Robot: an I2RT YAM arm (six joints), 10 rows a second.
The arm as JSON. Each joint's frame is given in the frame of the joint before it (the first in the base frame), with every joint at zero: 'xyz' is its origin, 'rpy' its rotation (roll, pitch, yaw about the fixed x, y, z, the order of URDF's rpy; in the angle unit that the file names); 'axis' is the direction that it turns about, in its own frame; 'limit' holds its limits. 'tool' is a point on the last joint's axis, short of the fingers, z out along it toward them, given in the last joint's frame.
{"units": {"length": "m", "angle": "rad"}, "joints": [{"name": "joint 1", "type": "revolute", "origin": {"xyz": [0.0, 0.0, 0.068], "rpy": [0.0, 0.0, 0.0]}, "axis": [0.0, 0.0, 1.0], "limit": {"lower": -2.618, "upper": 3.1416}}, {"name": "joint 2", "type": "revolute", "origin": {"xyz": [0.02, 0.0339, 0.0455], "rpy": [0.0, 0.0, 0.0]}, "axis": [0.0, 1.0, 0.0], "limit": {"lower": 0.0, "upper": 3.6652}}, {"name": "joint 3", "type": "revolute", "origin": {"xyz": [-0.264, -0.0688, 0.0], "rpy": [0.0, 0.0, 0.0]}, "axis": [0.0, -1.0, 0.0], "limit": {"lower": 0.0, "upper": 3.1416}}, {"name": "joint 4", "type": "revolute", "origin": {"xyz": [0.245, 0.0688, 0.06], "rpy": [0.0, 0.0, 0.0]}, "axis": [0.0, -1.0, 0.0], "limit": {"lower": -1.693, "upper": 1.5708}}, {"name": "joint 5", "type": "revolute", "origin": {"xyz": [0.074, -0.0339, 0.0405], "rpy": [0.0, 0.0, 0.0]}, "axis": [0.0, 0.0, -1.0], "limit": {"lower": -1.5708, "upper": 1.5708}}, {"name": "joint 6", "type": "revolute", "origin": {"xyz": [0.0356, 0.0, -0.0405], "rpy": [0.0, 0.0, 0.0]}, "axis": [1.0, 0.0, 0.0], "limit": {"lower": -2.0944, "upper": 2.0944}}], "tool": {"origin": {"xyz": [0.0, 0.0, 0.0], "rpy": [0.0, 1.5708, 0.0]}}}
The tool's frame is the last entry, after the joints.
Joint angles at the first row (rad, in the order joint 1, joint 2, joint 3, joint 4, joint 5, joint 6):
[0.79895, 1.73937, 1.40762, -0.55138, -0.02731, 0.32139]
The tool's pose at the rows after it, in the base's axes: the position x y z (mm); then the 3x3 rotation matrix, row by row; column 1 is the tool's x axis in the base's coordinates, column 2 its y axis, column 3 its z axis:
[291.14, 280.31, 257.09], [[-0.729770, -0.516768, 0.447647], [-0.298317, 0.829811, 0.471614], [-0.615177, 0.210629, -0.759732]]
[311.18, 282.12, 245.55], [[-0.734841, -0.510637, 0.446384], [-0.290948, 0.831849, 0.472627], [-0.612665, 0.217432, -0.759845]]
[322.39, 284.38, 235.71], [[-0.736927, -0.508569, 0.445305], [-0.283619, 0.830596, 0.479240], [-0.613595, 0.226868, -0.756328]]
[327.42, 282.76, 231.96], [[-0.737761, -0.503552, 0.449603], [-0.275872, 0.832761, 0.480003], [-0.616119, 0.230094, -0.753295]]
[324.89, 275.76, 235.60], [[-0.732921, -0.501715, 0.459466], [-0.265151, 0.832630, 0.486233], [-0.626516, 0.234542, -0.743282]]
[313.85, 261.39, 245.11], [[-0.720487, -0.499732, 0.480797], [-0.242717, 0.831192, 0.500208], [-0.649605, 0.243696, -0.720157]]
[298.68, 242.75, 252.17], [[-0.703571, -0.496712, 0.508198], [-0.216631, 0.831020, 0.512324], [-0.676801, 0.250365, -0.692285]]
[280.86, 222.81, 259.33], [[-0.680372, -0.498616, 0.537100], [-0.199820, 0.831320, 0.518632], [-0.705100, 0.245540, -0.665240]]
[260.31, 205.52, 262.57], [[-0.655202, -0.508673, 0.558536], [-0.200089, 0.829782, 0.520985], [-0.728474, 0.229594, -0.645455]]
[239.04, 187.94, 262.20], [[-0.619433, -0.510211, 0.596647], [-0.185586, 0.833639, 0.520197], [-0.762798, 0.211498, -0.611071]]
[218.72, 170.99, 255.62], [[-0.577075, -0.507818, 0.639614], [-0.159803, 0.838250, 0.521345], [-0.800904, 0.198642, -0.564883]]
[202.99, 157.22, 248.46], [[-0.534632, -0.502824, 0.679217], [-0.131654, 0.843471, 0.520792], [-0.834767, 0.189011, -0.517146]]
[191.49, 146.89, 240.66], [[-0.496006, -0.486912, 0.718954], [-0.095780, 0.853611, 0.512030], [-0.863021, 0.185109, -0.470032]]
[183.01, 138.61, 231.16], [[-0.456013, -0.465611, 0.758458], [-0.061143, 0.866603, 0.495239], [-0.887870, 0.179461, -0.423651]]
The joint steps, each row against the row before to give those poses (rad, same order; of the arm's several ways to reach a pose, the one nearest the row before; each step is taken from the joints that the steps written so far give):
[-0.03524, 0.07022, 0.04408, 0.04581, -0.00373, -0.02780]
[-0.03177, 0.06647, 0.03943, 0.02576, -0.02223, -0.01493]
[-0.01478, 0.04228, 0.01581, 0.03081, -0.01530, -0.00399]
[-0.01086, 0.01177, -0.00027, 0.01628, -0.00486, -0.00161]
[-0.00901, -0.03079, -0.03153, 0.01556, -0.00434, -0.00154]
[-0.00995, -0.08131, -0.07770, 0.03023, -0.00389, 0.00233]
[-0.01251, -0.10199, -0.10700, 0.04458, -0.00096, 0.00094]
[-0.01195, -0.11209, -0.10589, 0.03118, 0.00427, -0.00970]
[-0.00190, -0.11030, -0.10357, 0.02022, 0.00991, -0.01773]
[0.00012, -0.11764, -0.11764, 0.04543, 0.02416, -0.01110]
[0.00002, -0.11526, -0.13171, 0.07421, 0.02551, -0.00600]
[-0.00145, -0.09520, -0.10977, 0.07146, 0.02350, -0.00473]
[-0.00001, -0.07241, -0.09178, 0.07322, 0.03128, 0.00494]
[-0.00006, -0.05336, -0.08483, 0.08241, 0.03749, 0.00341]

